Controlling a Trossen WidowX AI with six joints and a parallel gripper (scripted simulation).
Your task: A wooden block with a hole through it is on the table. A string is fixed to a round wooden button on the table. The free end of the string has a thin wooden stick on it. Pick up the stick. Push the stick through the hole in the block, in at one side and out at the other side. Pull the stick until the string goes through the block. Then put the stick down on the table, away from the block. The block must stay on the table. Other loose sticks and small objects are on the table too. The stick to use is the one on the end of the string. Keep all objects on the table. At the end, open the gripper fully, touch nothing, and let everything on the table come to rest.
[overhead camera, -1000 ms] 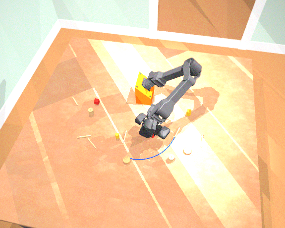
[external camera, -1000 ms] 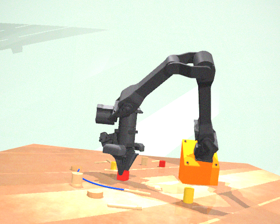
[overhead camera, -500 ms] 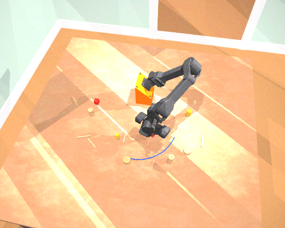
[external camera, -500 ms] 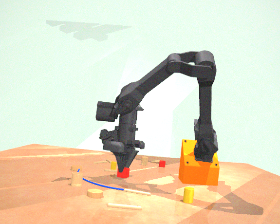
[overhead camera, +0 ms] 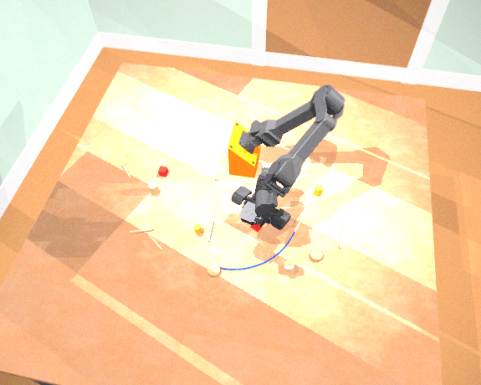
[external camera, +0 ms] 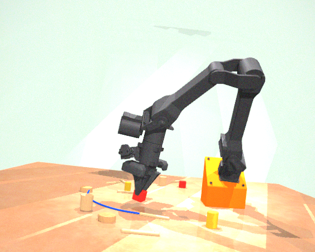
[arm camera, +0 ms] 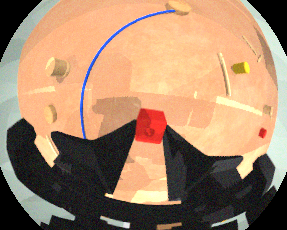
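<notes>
The thin wooden stick lies 130 mm to the left of my gripper tip, 40 mm behind it and 20 mm below it. Round my gripper tip: red cube (right at my gripper tip); then loose stick (270 mm to the left, 40 mm behind, 20 mm below); then round wooden button (180 mm ahead, 100 mm to the right, 20 mm below).
</notes>
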